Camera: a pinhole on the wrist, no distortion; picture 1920 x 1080 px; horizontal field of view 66.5 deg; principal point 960.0 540.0 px. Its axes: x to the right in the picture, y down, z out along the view. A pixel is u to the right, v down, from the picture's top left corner.
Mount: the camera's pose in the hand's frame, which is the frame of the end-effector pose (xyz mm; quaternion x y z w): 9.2 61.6 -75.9 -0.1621 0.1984 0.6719 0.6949
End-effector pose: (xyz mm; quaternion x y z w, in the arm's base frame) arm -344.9 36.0 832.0 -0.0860 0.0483 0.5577 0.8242
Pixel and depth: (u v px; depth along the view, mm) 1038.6 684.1 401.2
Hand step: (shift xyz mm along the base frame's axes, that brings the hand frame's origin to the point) -266.0 147.1 235.1
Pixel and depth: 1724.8 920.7 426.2
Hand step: -465.9 141.4 156.8
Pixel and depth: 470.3 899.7 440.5
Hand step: -178.4 62.2 376.2
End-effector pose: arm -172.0 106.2 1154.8 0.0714 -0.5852 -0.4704 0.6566
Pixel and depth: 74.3 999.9 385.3
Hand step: -275.9 268.2 84.6
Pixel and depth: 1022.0 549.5 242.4
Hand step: -9.8 147.8 177.2
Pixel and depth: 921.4 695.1 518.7
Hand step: -154.5 354.6 303.9
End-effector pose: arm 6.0 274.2 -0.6 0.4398 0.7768 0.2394 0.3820
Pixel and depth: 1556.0 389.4 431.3
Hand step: 355.2 289.9 144.4
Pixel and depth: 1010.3 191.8 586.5
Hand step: 458.1 353.5 -62.2
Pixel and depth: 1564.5 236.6 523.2
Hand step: 417.5 391.2 138.5
